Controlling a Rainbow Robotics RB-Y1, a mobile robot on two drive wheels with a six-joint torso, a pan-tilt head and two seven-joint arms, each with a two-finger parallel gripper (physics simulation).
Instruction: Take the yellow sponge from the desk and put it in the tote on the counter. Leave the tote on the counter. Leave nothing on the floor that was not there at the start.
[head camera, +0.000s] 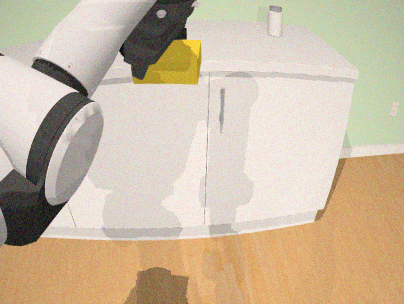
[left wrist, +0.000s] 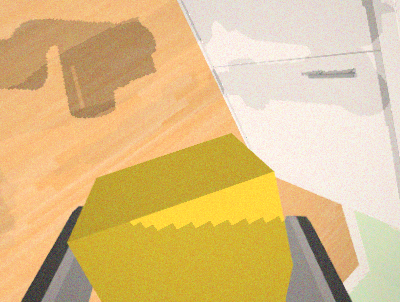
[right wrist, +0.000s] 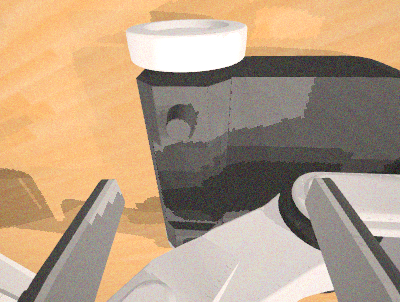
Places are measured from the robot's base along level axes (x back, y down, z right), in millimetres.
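Pixels of known places: left gripper, fingertip midpoint: (head camera: 150, 59) (left wrist: 192, 227); right gripper, fingertip midpoint: (right wrist: 212, 190).
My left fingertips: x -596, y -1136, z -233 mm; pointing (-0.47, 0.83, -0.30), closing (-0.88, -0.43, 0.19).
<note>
Ahead of a thing's pixels: the offset from my left fingertips to its top centre. Level surfaces: height alone.
The yellow sponge @(dx -3, dy -29, dz +27 mm) (head camera: 182, 65) (left wrist: 195, 250) is a large yellow block between the fingers of my left gripper (left wrist: 192, 227). My left gripper is shut on it. In the head camera the sponge shows in front of the counter's front edge, partly hidden by the dark gripper body. The white counter (head camera: 310, 47) (left wrist: 320, 135) stands behind it, with its cabinet doors below. My right gripper (right wrist: 212, 190) is open, with its fingers wide apart and no object between them. The tote does not show in the views of this moment.
A white bottle with a grey lid @(dx -1028, dy +77, dz +146 mm) (head camera: 275, 22) stands on the counter at the back right. The wooden floor @(dy +1135 mm) (head camera: 300, 265) (left wrist: 165, 125) (right wrist: 60, 115) lies in front of the cabinet. The robot's dark base (right wrist: 270, 110) with a white wheel-like disc (right wrist: 187, 50) shows beyond the right fingers.
</note>
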